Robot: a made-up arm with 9 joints.
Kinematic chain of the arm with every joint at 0, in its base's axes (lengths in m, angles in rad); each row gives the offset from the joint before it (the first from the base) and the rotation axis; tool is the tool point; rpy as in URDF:
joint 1: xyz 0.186 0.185 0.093 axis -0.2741 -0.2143 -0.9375
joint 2: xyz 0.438 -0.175 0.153 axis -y
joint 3: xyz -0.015 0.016 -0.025 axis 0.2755 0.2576 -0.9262
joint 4: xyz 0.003 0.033 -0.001 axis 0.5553 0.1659 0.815
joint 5: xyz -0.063 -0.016 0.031 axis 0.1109 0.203 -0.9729
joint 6: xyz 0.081 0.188 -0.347 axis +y
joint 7: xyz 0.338 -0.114 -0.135 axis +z
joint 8: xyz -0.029 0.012 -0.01 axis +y
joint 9: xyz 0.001 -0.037 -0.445 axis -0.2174 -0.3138 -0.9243
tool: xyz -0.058 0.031 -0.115 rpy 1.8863 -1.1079 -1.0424
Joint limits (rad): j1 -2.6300..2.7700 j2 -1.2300..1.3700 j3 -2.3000..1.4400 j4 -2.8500..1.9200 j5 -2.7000..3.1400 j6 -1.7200..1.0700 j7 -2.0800..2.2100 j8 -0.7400..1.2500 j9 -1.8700..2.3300
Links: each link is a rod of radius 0.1 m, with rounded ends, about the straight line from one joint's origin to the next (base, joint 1, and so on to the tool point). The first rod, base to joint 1, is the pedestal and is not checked.
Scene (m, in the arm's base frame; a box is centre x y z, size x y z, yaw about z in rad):
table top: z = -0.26
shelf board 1: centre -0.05 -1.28 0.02 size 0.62 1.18 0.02 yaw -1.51
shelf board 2: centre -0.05 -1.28 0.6 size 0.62 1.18 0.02 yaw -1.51
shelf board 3: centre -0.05 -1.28 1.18 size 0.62 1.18 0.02 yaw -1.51
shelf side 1: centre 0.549 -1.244 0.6 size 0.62 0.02 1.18 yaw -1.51
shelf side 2: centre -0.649 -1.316 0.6 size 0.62 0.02 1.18 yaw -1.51
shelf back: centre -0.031 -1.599 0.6 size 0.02 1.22 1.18 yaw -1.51
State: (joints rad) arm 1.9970 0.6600 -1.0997 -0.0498 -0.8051 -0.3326 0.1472 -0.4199 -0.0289
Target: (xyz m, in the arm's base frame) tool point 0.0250 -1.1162 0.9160
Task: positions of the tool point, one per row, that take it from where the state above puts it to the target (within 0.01 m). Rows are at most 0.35 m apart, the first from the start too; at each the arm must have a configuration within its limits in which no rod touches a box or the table.
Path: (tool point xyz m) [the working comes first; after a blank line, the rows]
Joints at the target: 1.8847 0.9103 -0.9835 -0.2956 -0.7179 0.1852 0.1403 -0.4781 0.0246
Straight joint move there: touches shelf board 2.

1: 0.2648 -0.8958 0.2934
2: 0.2666 -0.7095 0.3040
3: 0.1173 -0.7621 0.6028
4: -0.0018 -0.6751 0.9160
5: -0.0168 -0.8380 0.9625
6: -0.0081 -0.9891 0.9613
7: 0.0250 -1.1162 0.9161

